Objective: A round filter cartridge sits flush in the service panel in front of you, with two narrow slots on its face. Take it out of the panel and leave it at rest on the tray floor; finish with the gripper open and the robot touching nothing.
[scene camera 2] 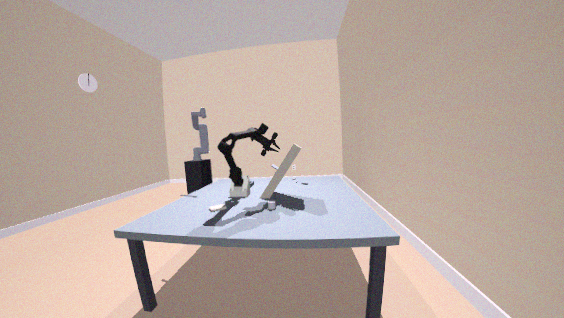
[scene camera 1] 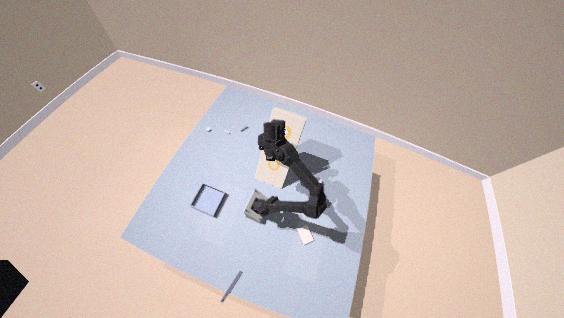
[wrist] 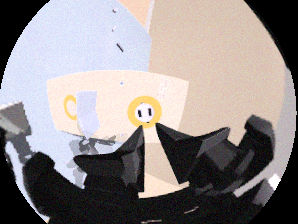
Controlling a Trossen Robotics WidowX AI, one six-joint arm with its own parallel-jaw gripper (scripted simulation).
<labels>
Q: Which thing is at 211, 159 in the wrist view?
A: My gripper.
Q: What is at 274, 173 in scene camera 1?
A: A service panel.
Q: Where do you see a service panel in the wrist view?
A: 119, 93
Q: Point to a tray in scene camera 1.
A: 208, 199
</labels>
